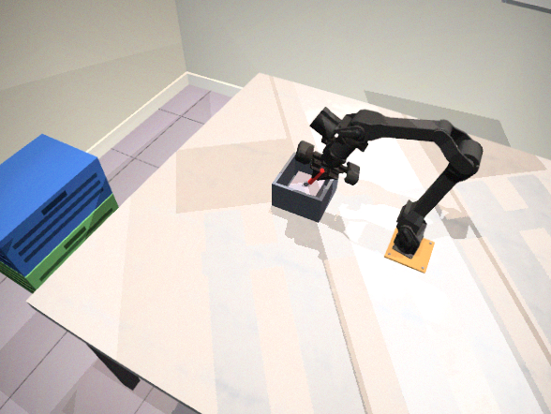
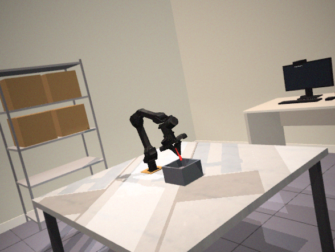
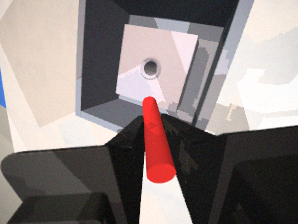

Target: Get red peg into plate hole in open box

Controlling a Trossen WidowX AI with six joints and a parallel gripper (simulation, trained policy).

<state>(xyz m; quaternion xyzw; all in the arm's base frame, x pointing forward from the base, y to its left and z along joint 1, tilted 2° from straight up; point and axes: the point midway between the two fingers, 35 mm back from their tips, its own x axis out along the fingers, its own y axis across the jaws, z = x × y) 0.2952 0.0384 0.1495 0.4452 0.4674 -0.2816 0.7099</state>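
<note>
The pale plate is 8 cm below my gripper tip, 4 cm ahead of it and 3 cm to the right of it. From my gripper tip the other things lie so: red peg: 1 cm above; grey box: 10 cm below, 4 cm ahead, 3 cm to the right.
</note>
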